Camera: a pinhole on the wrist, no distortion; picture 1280 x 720 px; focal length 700.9 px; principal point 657.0 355.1 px. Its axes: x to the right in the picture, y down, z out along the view. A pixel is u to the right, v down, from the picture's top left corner.
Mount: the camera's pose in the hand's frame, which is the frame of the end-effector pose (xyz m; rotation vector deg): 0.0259 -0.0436 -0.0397 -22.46 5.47 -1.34
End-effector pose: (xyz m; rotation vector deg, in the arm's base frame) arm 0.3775 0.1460 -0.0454 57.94 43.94 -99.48
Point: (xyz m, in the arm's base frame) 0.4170 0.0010 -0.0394
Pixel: 664 584
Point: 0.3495 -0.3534 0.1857
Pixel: 568 293
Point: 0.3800 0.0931 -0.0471
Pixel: 567 552
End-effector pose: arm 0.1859 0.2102 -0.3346 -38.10 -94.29 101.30
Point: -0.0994 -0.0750 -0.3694
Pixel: 519 258
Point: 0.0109 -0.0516 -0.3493
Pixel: 380 241
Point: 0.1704 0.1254 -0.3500
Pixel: 106 457
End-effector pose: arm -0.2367 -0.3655 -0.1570 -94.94 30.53 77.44
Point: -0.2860 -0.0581 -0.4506
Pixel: 1199 175
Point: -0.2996 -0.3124 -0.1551
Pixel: 393 437
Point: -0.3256 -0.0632 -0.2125
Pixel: 725 29
